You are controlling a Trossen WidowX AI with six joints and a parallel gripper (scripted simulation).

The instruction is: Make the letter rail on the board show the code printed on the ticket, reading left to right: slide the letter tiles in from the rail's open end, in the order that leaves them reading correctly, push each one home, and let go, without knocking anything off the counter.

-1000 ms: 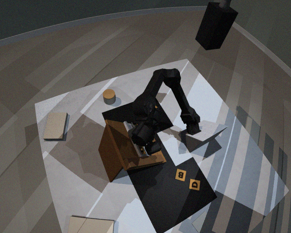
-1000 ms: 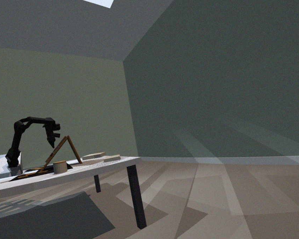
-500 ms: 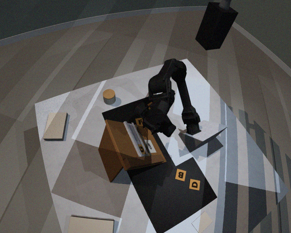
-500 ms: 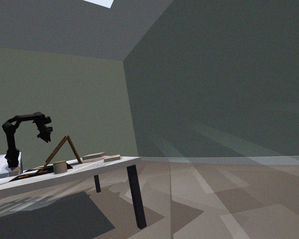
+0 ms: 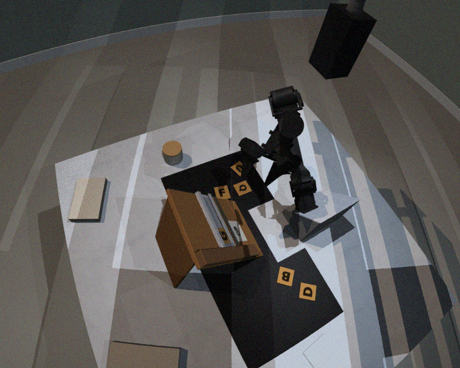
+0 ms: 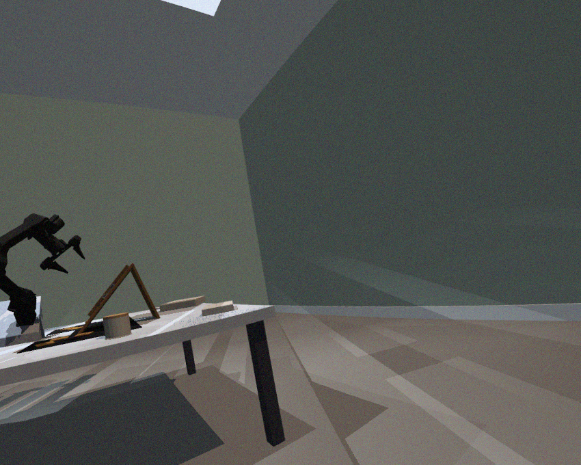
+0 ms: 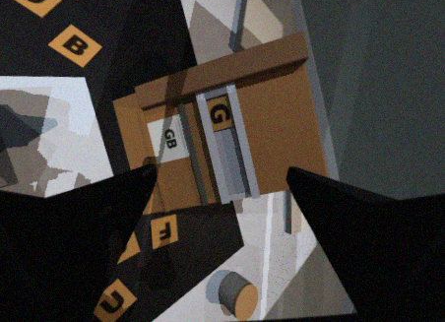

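My gripper tip is now 60 mm past the b tile, 260 mm to the right of it and 280 mm above it. Round my gripper tip: black mat (20 mm behind, 90 mm to the left, 290 mm below); g tile (110 mm ahead, 80 mm to the left, 130 mm below); white ticket (50 mm ahead, 50 mm to the left, 210 mm below).
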